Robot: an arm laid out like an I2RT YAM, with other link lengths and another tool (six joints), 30 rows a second.
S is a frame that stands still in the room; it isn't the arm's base.
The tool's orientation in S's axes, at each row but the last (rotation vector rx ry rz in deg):
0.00 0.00 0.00
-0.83 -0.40 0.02
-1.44 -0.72 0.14
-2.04 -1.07 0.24
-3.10 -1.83 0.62
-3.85 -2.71 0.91
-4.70 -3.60 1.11
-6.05 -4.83 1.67
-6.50 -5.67 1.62
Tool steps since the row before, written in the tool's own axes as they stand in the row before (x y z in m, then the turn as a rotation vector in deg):
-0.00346 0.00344 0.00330 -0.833 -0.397 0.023
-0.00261 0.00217 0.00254 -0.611 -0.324 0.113
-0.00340 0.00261 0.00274 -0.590 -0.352 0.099
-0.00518 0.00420 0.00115 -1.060 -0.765 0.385
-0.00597 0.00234 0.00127 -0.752 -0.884 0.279
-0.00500 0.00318 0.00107 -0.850 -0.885 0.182
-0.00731 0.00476 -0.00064 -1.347 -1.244 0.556
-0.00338 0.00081 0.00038 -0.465 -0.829 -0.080
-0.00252 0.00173 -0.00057 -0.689 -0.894 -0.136
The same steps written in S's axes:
-0.00346 0.00344 0.00330 -0.833 -0.397 0.023
-0.00263 0.00221 0.00249 -0.612 -0.323 0.113
-0.00344 0.00267 0.00263 -0.590 -0.351 0.100
-0.00522 0.00421 0.00090 -1.064 -0.756 0.392
-0.00603 0.00234 0.00095 -0.752 -0.876 0.303
-0.00509 0.00316 0.00062 -0.845 -0.886 0.201
-0.00733 0.00453 -0.00148 -1.359 -1.224 0.572
-0.00342 0.00073 0.00001 -0.436 -0.848 -0.029
-0.00249 0.00157 -0.00101 -0.652 -0.926 -0.099

